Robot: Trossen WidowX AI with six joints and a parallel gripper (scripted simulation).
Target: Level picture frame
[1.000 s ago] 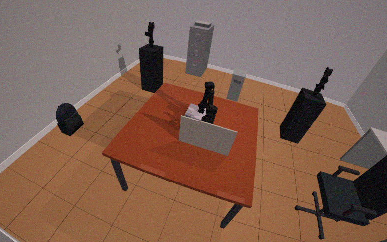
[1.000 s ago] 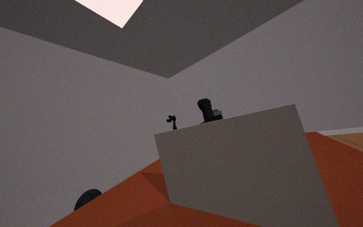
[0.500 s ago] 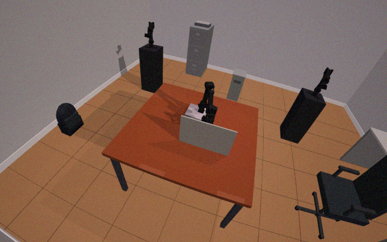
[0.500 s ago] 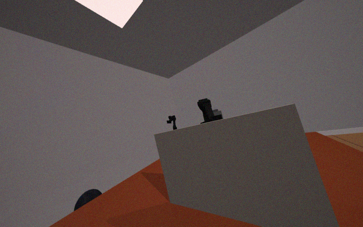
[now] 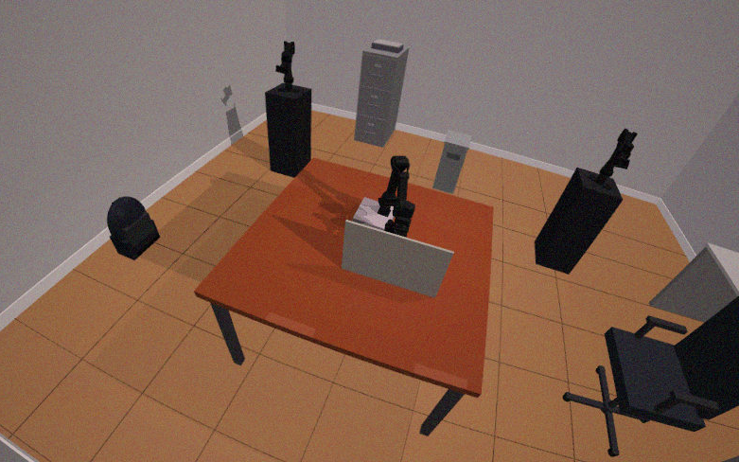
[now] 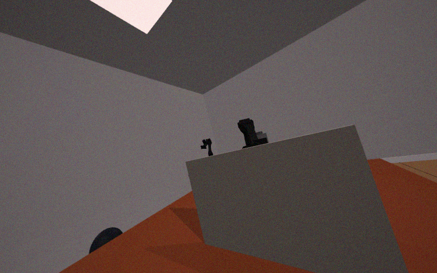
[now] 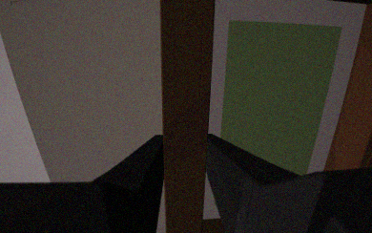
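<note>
Right now my gripper tip is 50 mm above the brown picture frame and 10 mm short of it. Also, from my gripper tip: grey wall panel: 60 mm below, 20 mm ahead, 10 mm to the left.
</note>
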